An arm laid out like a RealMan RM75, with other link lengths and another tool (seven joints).
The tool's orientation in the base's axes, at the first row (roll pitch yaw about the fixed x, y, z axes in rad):
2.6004 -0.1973 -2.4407
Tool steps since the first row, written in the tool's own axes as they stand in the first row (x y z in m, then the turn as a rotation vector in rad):
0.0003 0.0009 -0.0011 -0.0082 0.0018 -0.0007
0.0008 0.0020 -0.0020 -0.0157 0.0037 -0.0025
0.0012 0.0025 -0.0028 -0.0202 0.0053 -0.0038
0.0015 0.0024 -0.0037 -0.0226 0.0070 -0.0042
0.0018 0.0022 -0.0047 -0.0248 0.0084 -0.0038
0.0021 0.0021 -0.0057 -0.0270 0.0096 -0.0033
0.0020 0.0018 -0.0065 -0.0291 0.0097 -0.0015
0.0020 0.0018 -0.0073 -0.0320 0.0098 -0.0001
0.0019 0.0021 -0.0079 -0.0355 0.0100 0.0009
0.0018 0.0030 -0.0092 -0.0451 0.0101 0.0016
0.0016 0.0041 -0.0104 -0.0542 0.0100 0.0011
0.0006 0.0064 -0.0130 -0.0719 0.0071 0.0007
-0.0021 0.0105 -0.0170 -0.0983 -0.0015 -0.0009
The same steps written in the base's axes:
-0.0001 0.0001 0.0014 0.0056 0.0063 -0.0001
-0.0006 0.0004 0.0028 0.0112 0.0119 0.0009
-0.0008 0.0002 0.0039 0.0144 0.0155 0.0019
-0.0006 -0.0003 0.0046 0.0155 0.0181 0.0026
-0.0002 -0.0009 0.0054 0.0163 0.0206 0.0026
0.0001 -0.0014 0.0063 0.0172 0.0230 0.0023
0.0006 -0.0018 0.0068 0.0179 0.0250 0.0005
0.0010 -0.0021 0.0074 0.0194 0.0273 -0.0012
0.0012 -0.0019 0.0081 0.0214 0.0299 -0.0027
0.0015 -0.0016 0.0096 0.0283 0.0363 -0.0051
0.0016 -0.0010 0.0111 0.0354 0.0418 -0.0065
0.0025 0.0005 0.0143 0.0502 0.0508 -0.0111
0.0044 0.0040 0.0192 0.0748 0.0608 -0.0193

